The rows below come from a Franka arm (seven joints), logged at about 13 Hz.
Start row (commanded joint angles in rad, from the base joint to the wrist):
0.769 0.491 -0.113 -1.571 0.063 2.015 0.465
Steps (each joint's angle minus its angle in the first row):
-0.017 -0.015 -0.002 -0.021 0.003 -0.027 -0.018
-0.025 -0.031 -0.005 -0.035 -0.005 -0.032 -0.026
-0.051 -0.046 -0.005 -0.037 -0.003 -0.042 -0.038
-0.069 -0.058 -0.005 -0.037 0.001 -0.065 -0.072
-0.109 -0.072 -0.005 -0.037 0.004 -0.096 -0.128
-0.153 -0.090 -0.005 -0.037 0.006 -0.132 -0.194
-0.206 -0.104 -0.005 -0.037 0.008 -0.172 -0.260
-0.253 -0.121 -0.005 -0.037 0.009 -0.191 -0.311
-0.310 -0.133 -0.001 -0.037 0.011 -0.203 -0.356
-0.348 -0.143 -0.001 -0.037 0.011 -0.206 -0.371
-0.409 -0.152 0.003 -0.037 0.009 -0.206 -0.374
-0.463 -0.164 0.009 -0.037 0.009 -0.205 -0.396
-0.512 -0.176 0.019 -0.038 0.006 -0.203 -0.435
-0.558 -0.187 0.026 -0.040 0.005 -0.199 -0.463
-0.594 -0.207 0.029 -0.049 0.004 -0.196 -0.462
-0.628 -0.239 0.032 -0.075 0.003 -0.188 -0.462
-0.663 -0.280 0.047 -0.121 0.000 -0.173 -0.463
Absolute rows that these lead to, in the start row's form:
0.752 0.476 -0.115 -1.592 0.066 1.988 0.447
0.744 0.460 -0.118 -1.606 0.058 1.983 0.439
0.718 0.445 -0.118 -1.608 0.060 1.973 0.427
0.700 0.433 -0.118 -1.608 0.064 1.950 0.393
0.660 0.419 -0.118 -1.608 0.067 1.919 0.337
0.616 0.401 -0.118 -1.608 0.069 1.883 0.271
0.563 0.387 -0.118 -1.608 0.071 1.843 0.205
0.516 0.370 -0.118 -1.608 0.072 1.824 0.154
0.459 0.358 -0.114 -1.608 0.074 1.812 0.109
0.421 0.348 -0.114 -1.608 0.074 1.809 0.094
0.360 0.339 -0.110 -1.608 0.072 1.809 0.091
0.306 0.327 -0.104 -1.608 0.072 1.810 0.069
0.257 0.315 -0.094 -1.609 0.069 1.812 0.030
0.211 0.304 -0.087 -1.611 0.068 1.816 0.002
0.175 0.284 -0.084 -1.620 0.067 1.819 0.003
0.141 0.252 -0.081 -1.646 0.066 1.827 0.003
0.106 0.211 -0.066 -1.692 0.063 1.842 0.002

